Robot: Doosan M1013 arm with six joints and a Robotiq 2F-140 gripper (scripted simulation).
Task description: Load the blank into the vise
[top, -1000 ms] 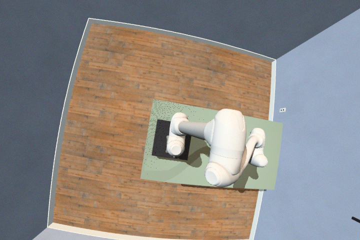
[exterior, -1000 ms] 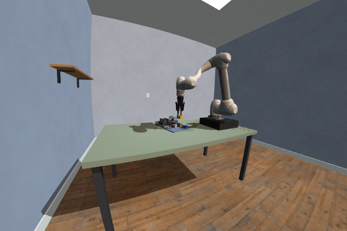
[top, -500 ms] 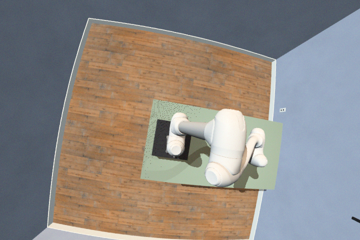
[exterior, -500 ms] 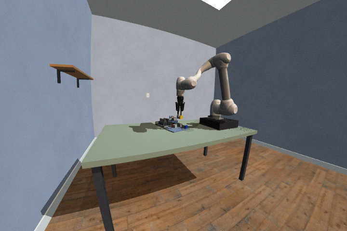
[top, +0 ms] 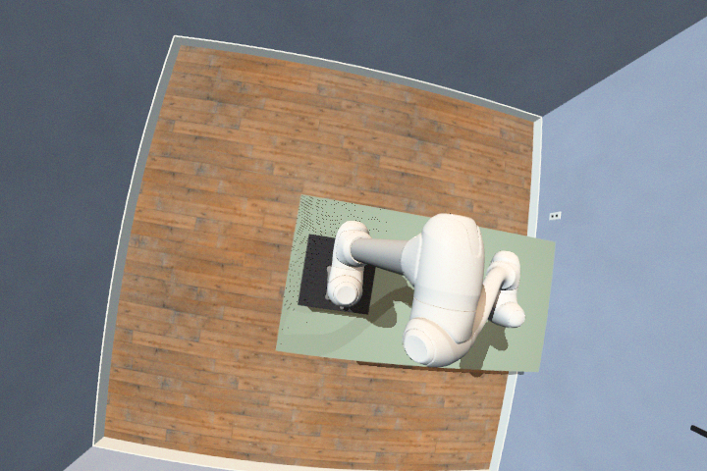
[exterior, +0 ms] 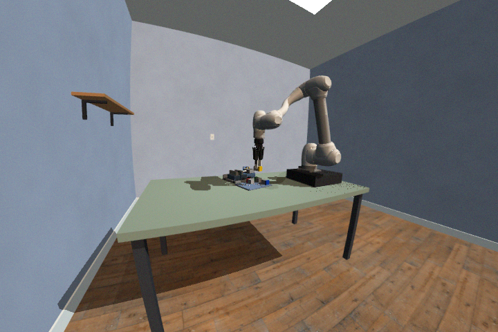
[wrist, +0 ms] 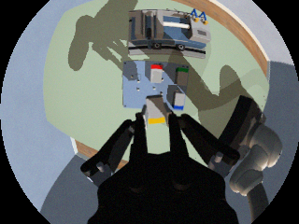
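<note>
The blank with yellow end is 30 mm below my hand. Also, from my hand: red-ended blank: 10 mm ahead, 90 mm to the right, 160 mm below; then blue-ended blank: 90 mm behind, 10 mm to the right, 160 mm below; then blue infeed plate: 10 mm ahead, 40 mm to the right, 180 mm below.
</note>
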